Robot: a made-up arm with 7 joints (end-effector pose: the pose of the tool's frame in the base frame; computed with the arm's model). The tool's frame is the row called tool. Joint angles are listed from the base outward.
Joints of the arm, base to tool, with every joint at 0 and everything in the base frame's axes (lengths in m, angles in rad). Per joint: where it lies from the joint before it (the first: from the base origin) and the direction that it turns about. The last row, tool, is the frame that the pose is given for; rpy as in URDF.
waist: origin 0 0 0.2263 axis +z
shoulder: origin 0 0 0 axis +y
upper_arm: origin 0 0 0.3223 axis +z
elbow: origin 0.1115 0 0 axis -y
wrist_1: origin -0.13 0 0.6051 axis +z
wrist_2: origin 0 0 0 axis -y
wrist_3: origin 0.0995 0 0 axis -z
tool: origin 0 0 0 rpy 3.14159 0 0
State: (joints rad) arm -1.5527 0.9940 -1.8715 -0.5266 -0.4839 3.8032 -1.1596
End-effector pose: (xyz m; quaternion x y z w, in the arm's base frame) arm -0.2004 -0.7368 0.7367 0.3598 0.4833 -0.6386 0.4787
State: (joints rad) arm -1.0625 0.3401 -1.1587 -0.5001 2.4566 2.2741 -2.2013
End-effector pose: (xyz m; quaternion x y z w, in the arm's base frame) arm -0.1025 -0.5417 1.0931 0.3718 0.1435 0.5860 0.7055
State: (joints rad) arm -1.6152 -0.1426 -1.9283 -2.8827 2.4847 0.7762 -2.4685
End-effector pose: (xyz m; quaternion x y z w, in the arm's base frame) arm -0.4461 0.1004 -0.0705 -0.0475 -0.2576 0.4210 0.8684
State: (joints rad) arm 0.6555 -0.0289 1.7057 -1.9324 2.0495 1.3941 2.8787
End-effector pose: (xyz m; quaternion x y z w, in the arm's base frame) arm -0.5968 0.5609 0.4253 0.4743 -0.2109 -0.3008 0.8001
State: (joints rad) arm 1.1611 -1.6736 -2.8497 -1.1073 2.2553 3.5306 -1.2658
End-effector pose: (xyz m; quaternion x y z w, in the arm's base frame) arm -0.1376 -0.5693 -0.4189 0.0363 -0.9981 0.0414 0.0267
